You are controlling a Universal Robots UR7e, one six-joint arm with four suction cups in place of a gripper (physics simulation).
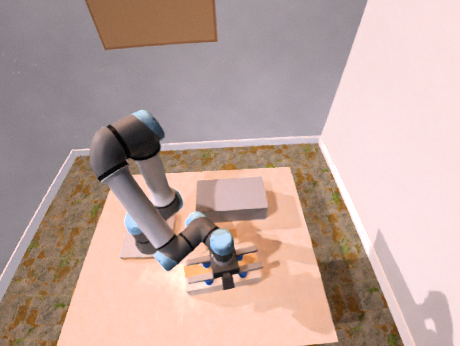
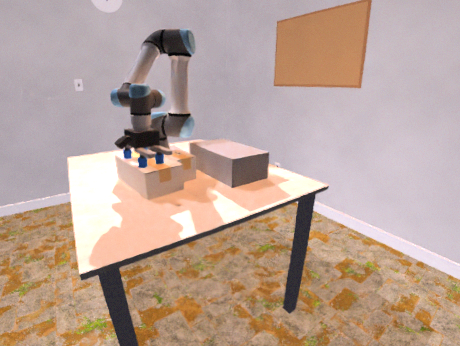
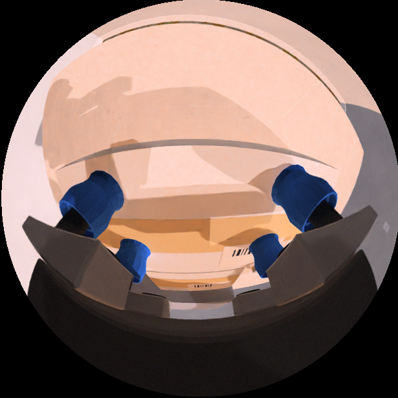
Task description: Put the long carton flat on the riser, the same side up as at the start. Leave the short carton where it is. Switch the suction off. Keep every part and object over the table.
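Places are measured from the arm's base along level axes (x right, y ahead, z up), in millimetres.
Pixels of known places: hand at its tool point: (image 2: pixel 143 160).
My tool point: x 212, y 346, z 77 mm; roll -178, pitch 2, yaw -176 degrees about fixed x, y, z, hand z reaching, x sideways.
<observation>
For each thing: its top centre in the pictures, then the offset to it from my tool point. Level surfaces: height alone.
- long carton at its top centre: (image 2: pixel 146 159) (image 1: pixel 221 265) dx -17, dy -13, dz -3 mm
- table at its surface level: dz -106 mm
- short carton at its top centre: (image 2: pixel 176 154) (image 1: pixel 220 235) dx -149, dy +0, dz -3 mm
- grey riser block at its top centre: (image 2: pixel 226 147) (image 1: pixel 230 193) dx -366, dy +80, dz +14 mm
The long carton (image 1: pixel 196 270) (image 2: pixel 163 182) (image 3: pixel 178 230) lies flat on the table (image 1: pixel 129 305) (image 2: pixel 129 223), tape strip and barcode label facing up. My suction gripper (image 1: pixel 224 270) (image 2: pixel 144 158) (image 3: pixel 198 219) sits right over it. The four blue cups rest on its top, and I take them to be gripping it. The short carton (image 1: pixel 231 228) (image 2: pixel 188 164) lies just behind it, partly hidden by the arm. The grey riser block (image 1: pixel 232 197) (image 2: pixel 230 156) stands beyond both cartons with nothing on top.
The arm's base plate (image 1: pixel 128 250) is at the table's left. The arm's elbow bends low beside the cartons. The table edge runs in front and to the right, with the floor below. A room wall stands close on the right.
</observation>
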